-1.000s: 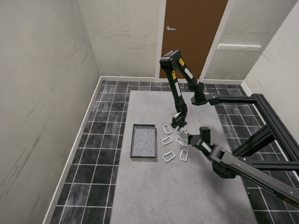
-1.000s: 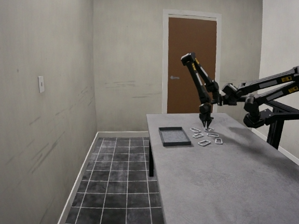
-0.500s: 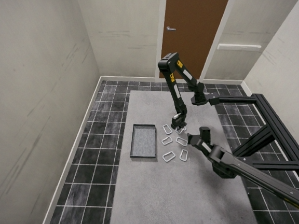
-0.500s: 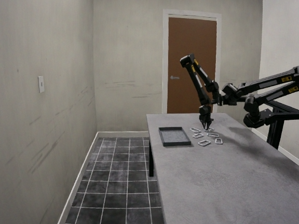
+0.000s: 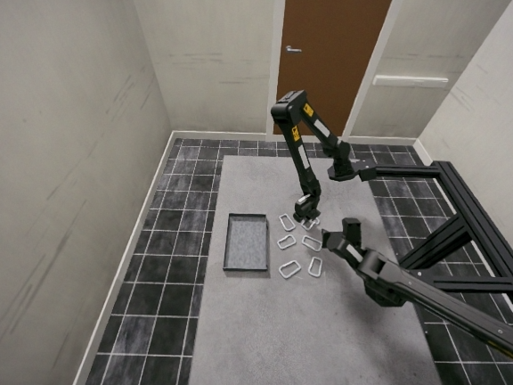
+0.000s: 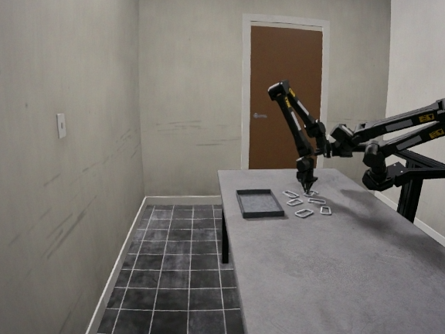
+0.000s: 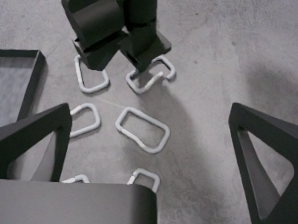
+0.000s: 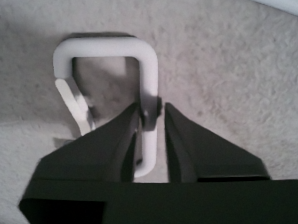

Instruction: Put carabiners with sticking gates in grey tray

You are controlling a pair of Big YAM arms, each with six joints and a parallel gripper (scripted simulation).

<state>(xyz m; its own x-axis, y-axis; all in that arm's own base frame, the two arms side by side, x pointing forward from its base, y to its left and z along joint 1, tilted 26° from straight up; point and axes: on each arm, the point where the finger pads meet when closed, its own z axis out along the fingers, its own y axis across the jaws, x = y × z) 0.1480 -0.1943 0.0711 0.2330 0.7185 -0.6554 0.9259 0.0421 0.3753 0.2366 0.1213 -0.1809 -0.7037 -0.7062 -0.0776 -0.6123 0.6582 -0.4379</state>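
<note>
The grey tray lies 320 mm ahead of my right hand and 110 mm to the left of it.
</note>
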